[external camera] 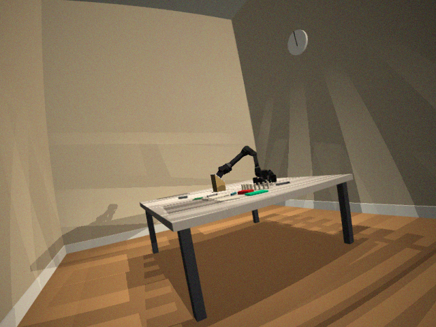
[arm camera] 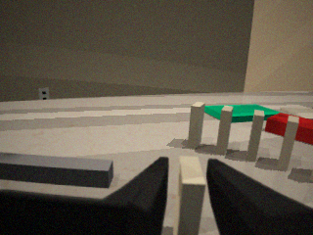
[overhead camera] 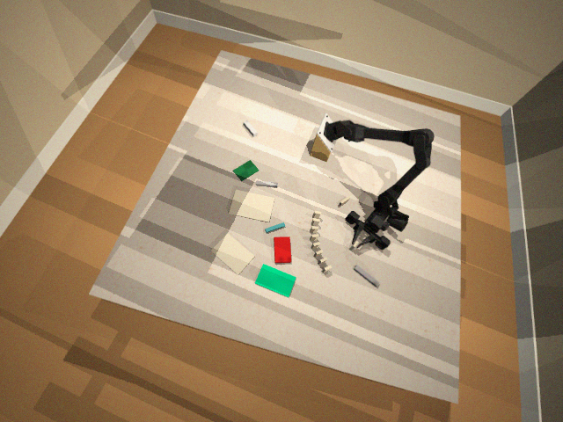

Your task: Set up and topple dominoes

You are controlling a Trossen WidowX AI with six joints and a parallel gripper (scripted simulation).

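Right now my gripper tip is 90 mm short of the grey bar, 70 mm to the right of it and 40 mm above it. Round my gripper tip: red block (70 mm ahead, 260 mm to the right, 40 mm below); then teal bar (10 mm behind, 310 mm to the right, 40 mm below); then bright green card (190 mm ahead, 260 mm to the right, 40 mm below).
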